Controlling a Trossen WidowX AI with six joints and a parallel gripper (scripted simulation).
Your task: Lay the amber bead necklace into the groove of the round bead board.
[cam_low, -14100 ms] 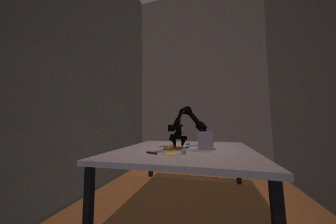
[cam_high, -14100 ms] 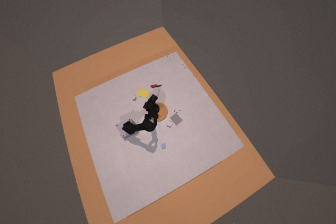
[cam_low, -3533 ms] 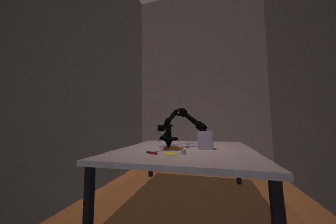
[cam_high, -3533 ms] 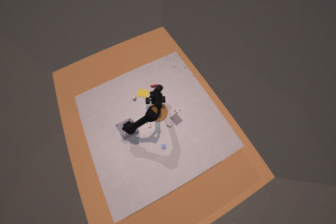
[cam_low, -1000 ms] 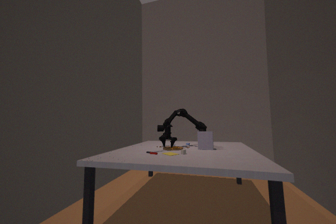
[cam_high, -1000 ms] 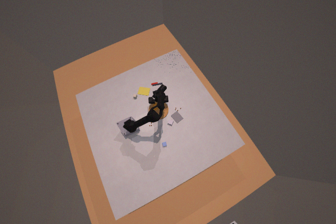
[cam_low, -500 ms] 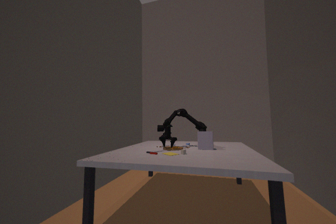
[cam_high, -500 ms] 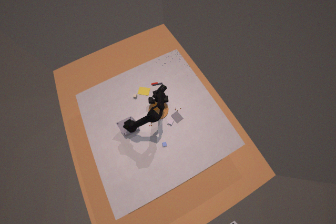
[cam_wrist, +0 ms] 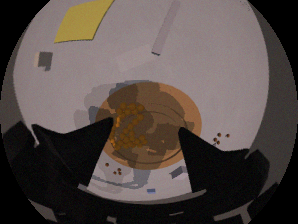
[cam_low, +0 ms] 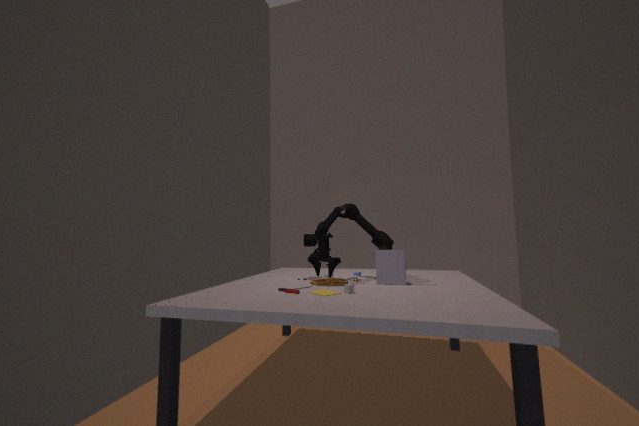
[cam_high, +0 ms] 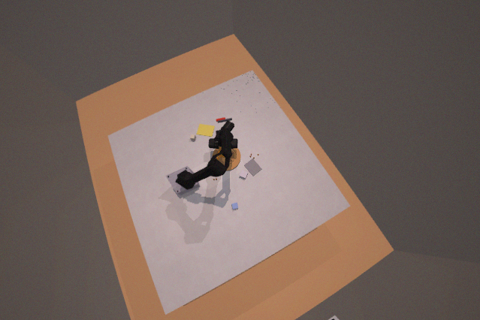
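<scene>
The round bead board lies 20 mm behind my gripper tip, 50 mm to the right of it and 30 mm below it. Also, from my gripper tip: thin grey bar 80 mm ahead, 120 mm to the left, 40 mm below; yellow pad 40 mm behind, 220 mm to the left, 40 mm below; grey square plate 100 mm ahead, 210 mm to the right, 40 mm below.
</scene>
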